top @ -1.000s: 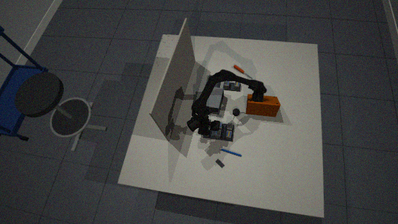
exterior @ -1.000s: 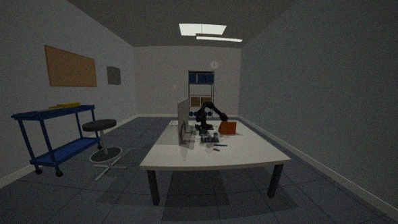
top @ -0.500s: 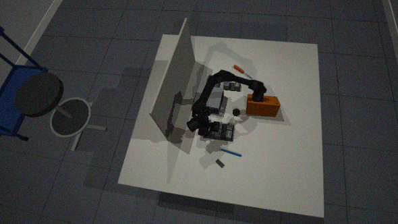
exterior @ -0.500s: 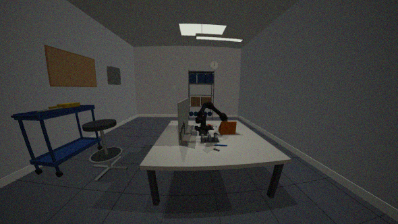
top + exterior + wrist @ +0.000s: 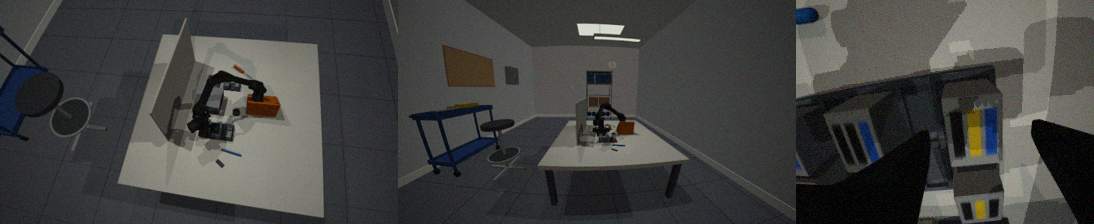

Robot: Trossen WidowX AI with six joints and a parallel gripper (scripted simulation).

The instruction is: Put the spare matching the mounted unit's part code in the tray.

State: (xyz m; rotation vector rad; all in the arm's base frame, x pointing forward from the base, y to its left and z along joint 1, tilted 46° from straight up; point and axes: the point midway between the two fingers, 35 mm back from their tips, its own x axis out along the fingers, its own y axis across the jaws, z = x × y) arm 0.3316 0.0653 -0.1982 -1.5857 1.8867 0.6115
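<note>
My gripper tip is 10 mm above the grey spare block. From my gripper tip the other things lie so: blue stick 170 mm behind, 130 mm to the left, 50 mm below; tall dark panel 200 mm ahead, 280 mm to the right, 170 mm above; mounted unit 50 mm behind, 230 mm to the right.
</note>
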